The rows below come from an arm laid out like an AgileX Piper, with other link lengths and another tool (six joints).
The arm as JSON. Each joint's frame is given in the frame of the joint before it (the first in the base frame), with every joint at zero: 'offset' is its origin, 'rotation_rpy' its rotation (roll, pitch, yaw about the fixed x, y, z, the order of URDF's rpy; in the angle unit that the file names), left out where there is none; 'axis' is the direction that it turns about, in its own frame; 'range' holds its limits. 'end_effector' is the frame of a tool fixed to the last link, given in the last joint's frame.
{
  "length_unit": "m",
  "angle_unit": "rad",
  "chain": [
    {
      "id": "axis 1",
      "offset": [
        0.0,
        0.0,
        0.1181
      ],
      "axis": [
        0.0,
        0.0,
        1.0
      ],
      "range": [
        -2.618,
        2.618
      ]
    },
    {
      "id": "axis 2",
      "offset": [
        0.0,
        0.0,
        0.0
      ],
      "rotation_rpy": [
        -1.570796,
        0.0,
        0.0
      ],
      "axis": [
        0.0,
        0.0,
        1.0
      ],
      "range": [
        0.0,
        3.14
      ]
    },
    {
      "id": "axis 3",
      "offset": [
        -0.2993,
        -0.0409,
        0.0
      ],
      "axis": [
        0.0,
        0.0,
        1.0
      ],
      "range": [
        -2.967,
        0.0
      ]
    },
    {
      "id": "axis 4",
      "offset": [
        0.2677,
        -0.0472,
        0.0
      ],
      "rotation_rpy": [
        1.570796,
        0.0,
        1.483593
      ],
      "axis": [
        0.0,
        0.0,
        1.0
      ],
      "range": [
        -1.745,
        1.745
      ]
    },
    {
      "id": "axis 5",
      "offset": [
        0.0,
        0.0,
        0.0
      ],
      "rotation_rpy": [
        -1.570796,
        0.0,
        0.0
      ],
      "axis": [
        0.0,
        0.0,
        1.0
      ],
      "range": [
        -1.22,
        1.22
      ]
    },
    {
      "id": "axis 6",
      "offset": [
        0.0,
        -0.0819,
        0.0
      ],
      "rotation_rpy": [
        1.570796,
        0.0,
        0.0
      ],
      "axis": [
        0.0,
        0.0,
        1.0
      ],
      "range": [
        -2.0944,
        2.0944
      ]
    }
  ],
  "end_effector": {
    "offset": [
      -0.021,
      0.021,
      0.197
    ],
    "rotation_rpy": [
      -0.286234,
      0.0,
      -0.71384
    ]
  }
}
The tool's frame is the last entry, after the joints.
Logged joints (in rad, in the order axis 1, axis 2, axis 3, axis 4, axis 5, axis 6), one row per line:
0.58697 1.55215 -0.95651 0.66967 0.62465 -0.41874
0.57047 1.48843 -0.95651 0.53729 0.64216 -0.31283
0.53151 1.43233 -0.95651 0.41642 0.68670 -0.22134
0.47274 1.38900 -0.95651 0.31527 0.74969 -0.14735
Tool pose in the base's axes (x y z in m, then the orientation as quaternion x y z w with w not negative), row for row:
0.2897 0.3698 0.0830 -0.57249 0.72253 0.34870 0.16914
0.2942 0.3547 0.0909 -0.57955 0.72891 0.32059 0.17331
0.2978 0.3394 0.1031 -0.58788 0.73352 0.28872 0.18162
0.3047 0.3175 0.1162 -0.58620 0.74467 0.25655 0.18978
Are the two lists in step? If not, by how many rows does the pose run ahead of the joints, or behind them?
The pose runs 2 rows behind the joints: the pose in row i belongs to the joints in row i - 2.
